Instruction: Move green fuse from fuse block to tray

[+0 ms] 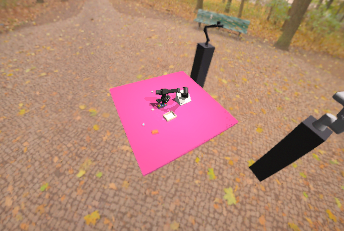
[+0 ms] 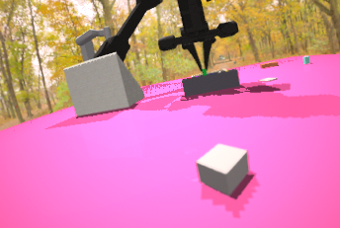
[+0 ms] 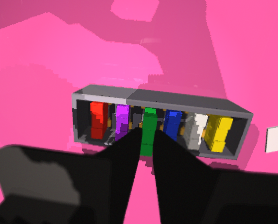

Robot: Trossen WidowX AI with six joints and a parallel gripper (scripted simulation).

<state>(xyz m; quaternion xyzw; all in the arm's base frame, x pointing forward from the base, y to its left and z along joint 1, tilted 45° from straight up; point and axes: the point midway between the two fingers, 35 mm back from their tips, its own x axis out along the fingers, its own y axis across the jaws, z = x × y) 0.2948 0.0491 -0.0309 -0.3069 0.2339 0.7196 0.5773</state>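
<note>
Now: gripper tip 2 cm short of the blue fuse and 3 cm above it. From my gripper tip the other things lie so: white fuse (4 cm ahead, 1 cm to the left, 3 cm below); then purple fuse (2 cm behind, 3 cm below); then green fuse (1 cm below).
</note>
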